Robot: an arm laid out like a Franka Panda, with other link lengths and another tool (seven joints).
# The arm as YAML. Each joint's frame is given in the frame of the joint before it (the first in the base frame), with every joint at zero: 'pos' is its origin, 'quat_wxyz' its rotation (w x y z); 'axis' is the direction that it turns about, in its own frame. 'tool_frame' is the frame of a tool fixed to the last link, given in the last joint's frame.
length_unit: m
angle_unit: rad
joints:
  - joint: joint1
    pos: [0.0, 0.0, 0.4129]
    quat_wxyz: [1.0, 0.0, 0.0, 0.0]
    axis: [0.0, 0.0, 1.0]
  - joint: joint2
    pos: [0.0, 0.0, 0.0]
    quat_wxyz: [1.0, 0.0, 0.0, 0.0]
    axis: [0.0, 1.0, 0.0]
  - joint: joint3
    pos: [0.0, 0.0, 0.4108]
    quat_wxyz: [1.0, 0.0, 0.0, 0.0]
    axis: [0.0, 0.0, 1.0]
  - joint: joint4
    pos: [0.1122, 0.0, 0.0]
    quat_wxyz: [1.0, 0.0, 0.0, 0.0]
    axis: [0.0, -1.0, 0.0]
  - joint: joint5
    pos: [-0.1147, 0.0, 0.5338]
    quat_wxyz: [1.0, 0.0, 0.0, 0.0]
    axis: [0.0, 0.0, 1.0]
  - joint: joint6
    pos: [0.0, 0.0, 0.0]
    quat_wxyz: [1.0, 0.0, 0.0, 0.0]
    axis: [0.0, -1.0, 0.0]
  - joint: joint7
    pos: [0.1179, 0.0, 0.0]
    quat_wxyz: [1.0, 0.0, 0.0, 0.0]
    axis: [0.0, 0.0, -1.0]
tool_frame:
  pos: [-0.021, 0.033, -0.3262]
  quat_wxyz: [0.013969, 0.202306, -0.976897, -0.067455]
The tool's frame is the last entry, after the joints.
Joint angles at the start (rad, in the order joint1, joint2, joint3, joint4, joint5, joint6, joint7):
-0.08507 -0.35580 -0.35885 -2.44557 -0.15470 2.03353 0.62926
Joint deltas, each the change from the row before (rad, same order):
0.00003 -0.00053 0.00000 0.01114 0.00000 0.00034 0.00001
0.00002 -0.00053 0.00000 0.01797 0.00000 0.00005 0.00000
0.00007 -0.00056 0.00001 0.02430 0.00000 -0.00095 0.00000
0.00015 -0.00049 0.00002 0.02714 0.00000 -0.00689 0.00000
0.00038 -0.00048 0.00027 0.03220 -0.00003 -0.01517 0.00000
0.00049 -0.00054 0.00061 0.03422 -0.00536 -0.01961 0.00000
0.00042 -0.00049 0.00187 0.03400 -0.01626 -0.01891 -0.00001
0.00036 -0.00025 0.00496 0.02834 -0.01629 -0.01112 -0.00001
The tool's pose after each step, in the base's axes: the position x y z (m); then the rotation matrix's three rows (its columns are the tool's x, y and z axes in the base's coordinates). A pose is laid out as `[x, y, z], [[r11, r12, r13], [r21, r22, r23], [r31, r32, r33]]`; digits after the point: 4 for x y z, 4 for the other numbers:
[0.5399, -0.2302, 0.3325], [[-0.8420, 0.5393, 0.0133], [0.5364, 0.8345, 0.1261], [0.0569, 0.1133, -0.9919]]
[0.5476, -0.2351, 0.3439], [[-0.8417, 0.5391, 0.0303], [0.5386, 0.8342, 0.1187], [0.0388, 0.1162, -0.9925]]
[0.5574, -0.2415, 0.3593], [[-0.8407, 0.5390, 0.0521], [0.5413, 0.8337, 0.1091], [0.0154, 0.1199, -0.9927]]
[0.5661, -0.2478, 0.3761], [[-0.8390, 0.5395, 0.0709], [0.5441, 0.8330, 0.1002], [-0.0050, 0.1227, -0.9924]]
[0.5739, -0.2541, 0.3954], [[-0.8368, 0.5406, 0.0865], [0.5470, 0.8321, 0.0920], [-0.0222, 0.1243, -0.9920]]
[0.5800, -0.2612, 0.4155], [[-0.8357, 0.5404, 0.0979], [0.5479, 0.8327, 0.0801], [-0.0382, 0.1206, -0.9920]]
[0.5849, -0.2698, 0.4356], [[-0.8371, 0.5368, 0.1057], [0.5441, 0.8370, 0.0587], [-0.0569, 0.1066, -0.9927]]
[0.5905, -0.2762, 0.4533], [[-0.8399, 0.5304, 0.1151], [0.5372, 0.8427, 0.0360], [-0.0779, 0.0921, -0.9927]]

